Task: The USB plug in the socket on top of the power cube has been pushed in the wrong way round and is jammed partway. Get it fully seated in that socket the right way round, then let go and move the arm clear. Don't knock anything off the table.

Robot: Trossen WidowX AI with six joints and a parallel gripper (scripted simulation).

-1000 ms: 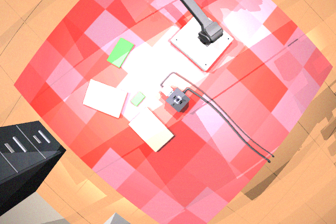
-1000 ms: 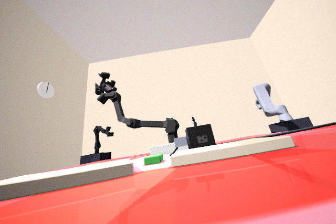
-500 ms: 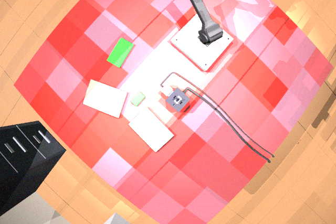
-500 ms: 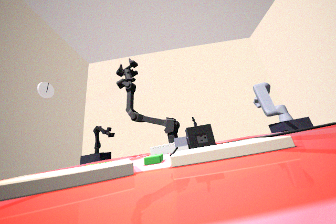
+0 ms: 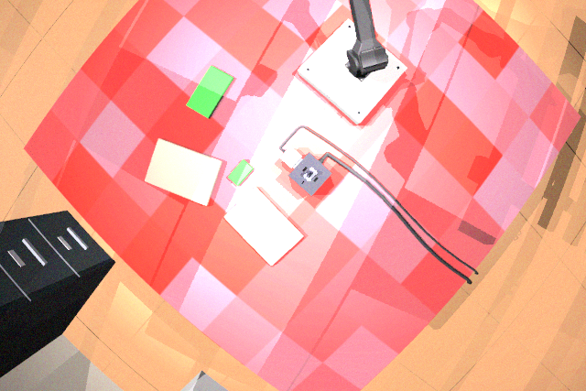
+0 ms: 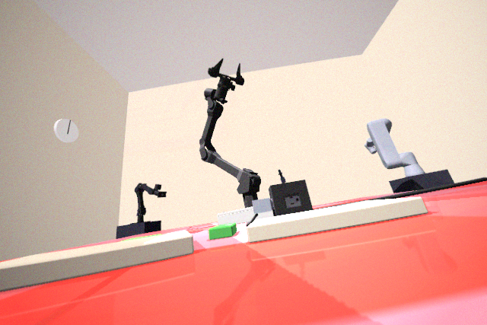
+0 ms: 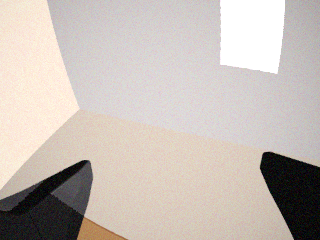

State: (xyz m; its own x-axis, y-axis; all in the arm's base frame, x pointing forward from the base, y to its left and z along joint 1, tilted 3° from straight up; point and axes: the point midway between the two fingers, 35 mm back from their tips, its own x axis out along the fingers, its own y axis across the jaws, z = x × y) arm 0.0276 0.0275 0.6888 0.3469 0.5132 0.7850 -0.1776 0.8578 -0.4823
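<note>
The USB plug lies 660 mm below my gripper tip, 280 mm ahead of it and 90 mm to the left of it. Round my gripper tip: green block: 750 mm below, 410 mm ahead, 30 mm to the right; green card: 750 mm below, 320 mm ahead, 250 mm to the right.
</note>
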